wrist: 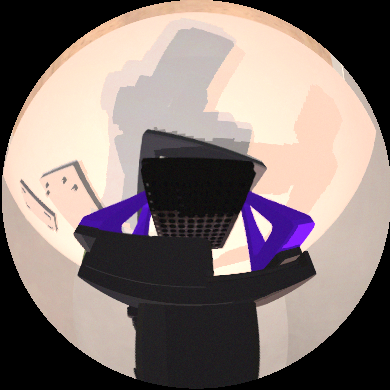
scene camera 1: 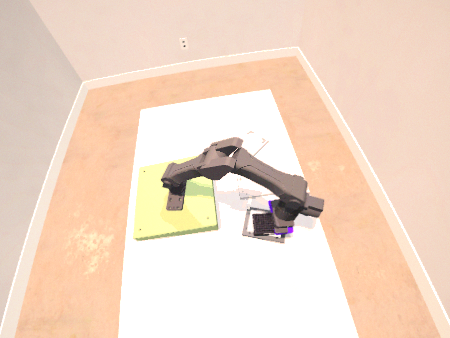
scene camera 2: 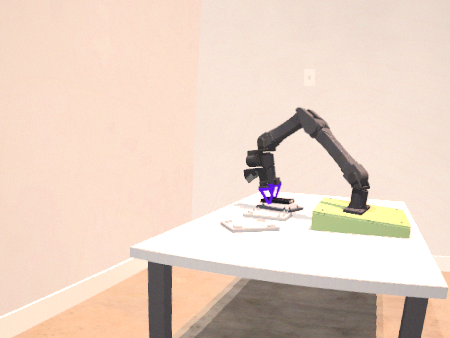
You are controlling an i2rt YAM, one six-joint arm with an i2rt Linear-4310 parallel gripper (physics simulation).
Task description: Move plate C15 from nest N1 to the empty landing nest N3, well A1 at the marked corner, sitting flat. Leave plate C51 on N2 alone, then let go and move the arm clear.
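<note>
My gripper point(scene camera 1: 280, 218) point(scene camera 2: 270, 193) point(wrist: 195, 193) has its purple fingers shut on a black well plate point(scene camera 1: 262, 224) point(scene camera 2: 285, 201) point(wrist: 197, 182), one finger at each side. The plate looks about level, low over a dark frame nest point(scene camera 1: 247, 234) point(scene camera 2: 298, 209) point(wrist: 148, 143); whether it touches the nest is hidden. A pale nest point(scene camera 2: 252, 216) point(wrist: 65, 181) lies beside the dark one, and another pale nest point(scene camera 2: 255, 228) point(wrist: 40, 205) lies farther along. Labels, the A1 corner mark and a second plate cannot be made out.
A yellow-green block point(scene camera 1: 165, 227) point(scene camera 2: 360, 226) carries the arm's base on the white table point(scene camera 1: 210, 290) point(scene camera 2: 280, 260). The arm arches from it over the table and hides parts of the pale nests in scene camera 1. The table's edge runs near the wrist.
</note>
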